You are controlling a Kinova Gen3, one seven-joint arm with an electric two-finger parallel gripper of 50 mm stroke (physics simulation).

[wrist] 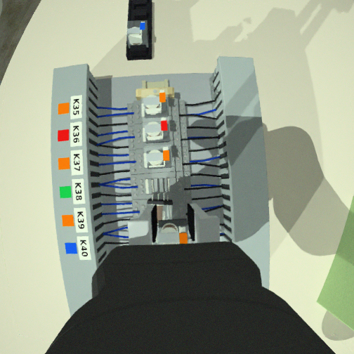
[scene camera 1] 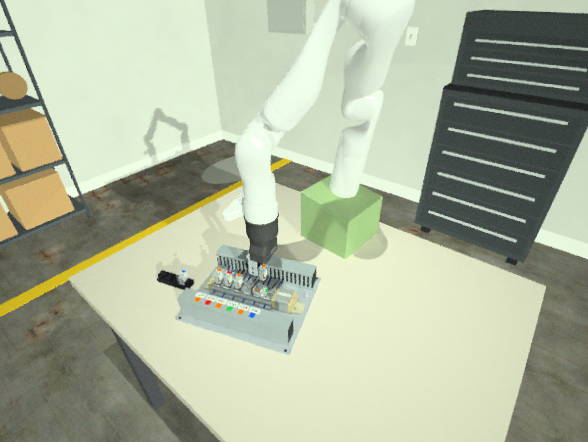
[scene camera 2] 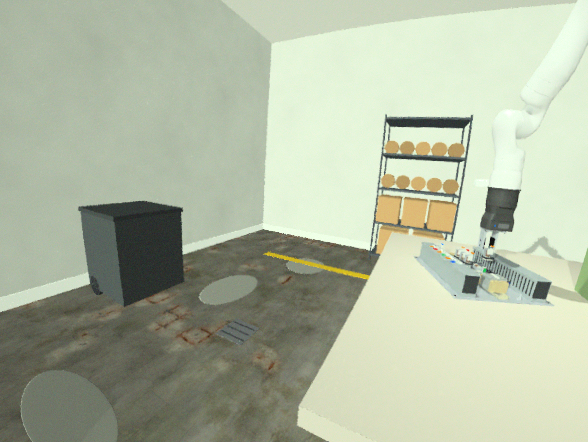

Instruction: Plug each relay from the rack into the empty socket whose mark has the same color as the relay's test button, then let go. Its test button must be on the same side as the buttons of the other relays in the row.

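Places are measured from the arm's base along level axes (x ahead, y left, z up), in millimetres.
Where they show: gripper, fingertip midpoint: (scene camera 1: 256, 269) (scene camera 2: 485, 248); arm's base, origin of the base link: (scene camera 1: 343, 189).
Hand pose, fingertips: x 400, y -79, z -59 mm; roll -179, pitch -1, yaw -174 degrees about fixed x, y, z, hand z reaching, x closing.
Each offset is from my fingertips to the centre of the thing. Level surfaces: height alone.
My gripper (scene camera 1: 259, 273) (scene camera 2: 487, 251) (wrist: 172, 216) is shut on an orange-button relay @(dy +17, dx -3, dz -9 mm) (scene camera 1: 263, 273) (wrist: 170, 232), held above the near end of the row. Its button is on the right in the wrist view, like the row's buttons. Relays stand at K35 (wrist: 152, 106), K36 (wrist: 153, 132) and K37 (wrist: 155, 159). The K38 socket (wrist: 157, 186) shows bare. A relay with a green button @(dy +8, dx +12, dz -60 mm) (scene camera 1: 260, 290) appears tipped over near the K39 and K40 sockets, largely hidden in the wrist view. The K39 mark (wrist: 68, 220) is orange, K40's (wrist: 71, 248) blue. A blue-button relay @(dy -220, dx +62, dz -76 mm) (scene camera 1: 183, 277) (wrist: 135, 35) stands in the black rack @(dy -251, dx +66, dz -91 mm) (scene camera 1: 167, 279) (wrist: 148, 47).
Slotted grey wire ducts @(dy -3, dx +107, dz -69 mm) (scene camera 1: 240, 317) (wrist: 242, 90) flank the row, with wires running to the sockets. A beige block @(dy +79, dx -2, dz -74 mm) (scene camera 1: 284, 301) (scene camera 2: 495, 286) sits on the rail's end. The green base block (scene camera 1: 340, 225) stands behind the panel on the table @(dz -102 mm) (scene camera 1: 400, 350).
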